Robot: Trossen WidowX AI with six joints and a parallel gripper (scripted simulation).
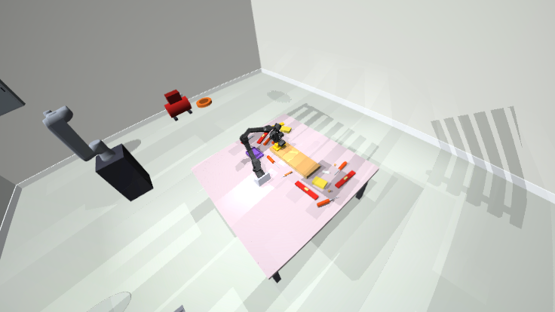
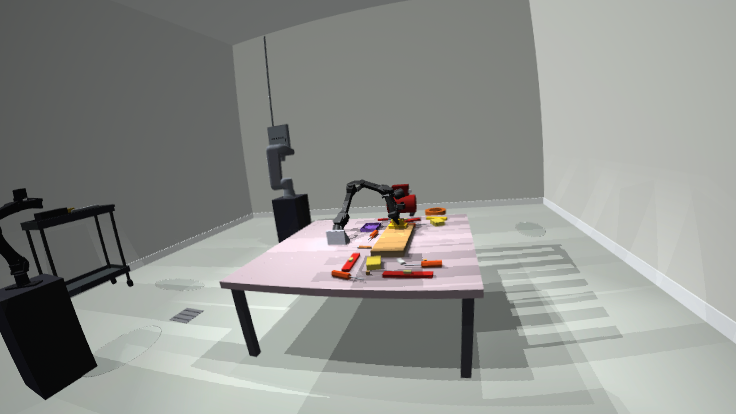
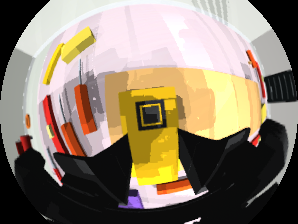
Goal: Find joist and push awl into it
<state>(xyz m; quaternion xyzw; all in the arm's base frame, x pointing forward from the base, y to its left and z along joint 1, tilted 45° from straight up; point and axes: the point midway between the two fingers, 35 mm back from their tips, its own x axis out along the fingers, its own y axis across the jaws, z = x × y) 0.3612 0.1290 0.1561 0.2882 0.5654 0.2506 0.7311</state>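
My gripper tip is 240 mm past the purple tray, 120 mm to the right of it and 50 mm above it. From my gripper tip the other things lie so: yellow stud finder (10 mm ahead, 20 mm above); orange-handled awl (190 mm behind, 300 mm to the right, 60 mm below).
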